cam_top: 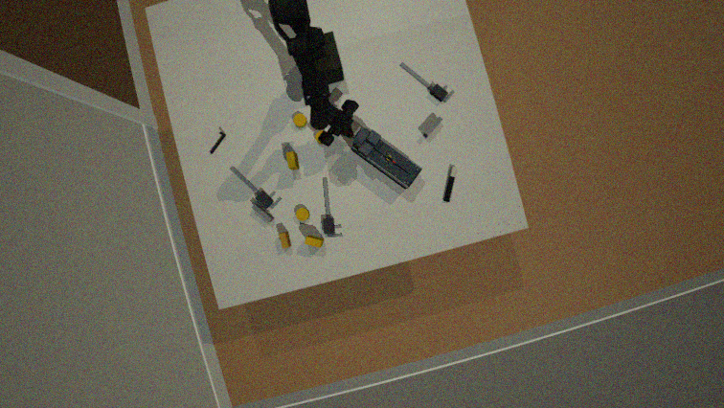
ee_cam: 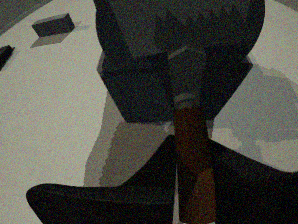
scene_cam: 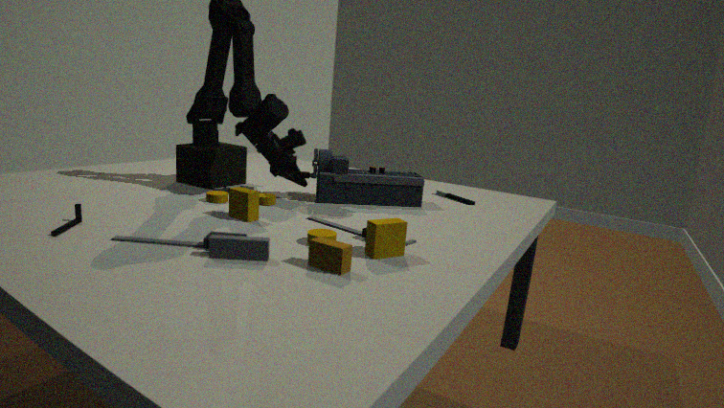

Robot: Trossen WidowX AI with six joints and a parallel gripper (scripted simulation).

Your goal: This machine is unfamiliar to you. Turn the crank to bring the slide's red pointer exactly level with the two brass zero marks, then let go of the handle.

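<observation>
Right now the brown crank handle is 3 cm above my gripper tip, 2 cm behind it and 1 cm to the right of it. Also, from my gripper tip: slide: 16 cm ahead, 10 cm to the left, 5 cm above; black l-shaped key: 48 cm to the right, 22 cm behind, 2 cm below; black bar: 31 cm ahead, 29 cm to the left, 3 cm below.
</observation>
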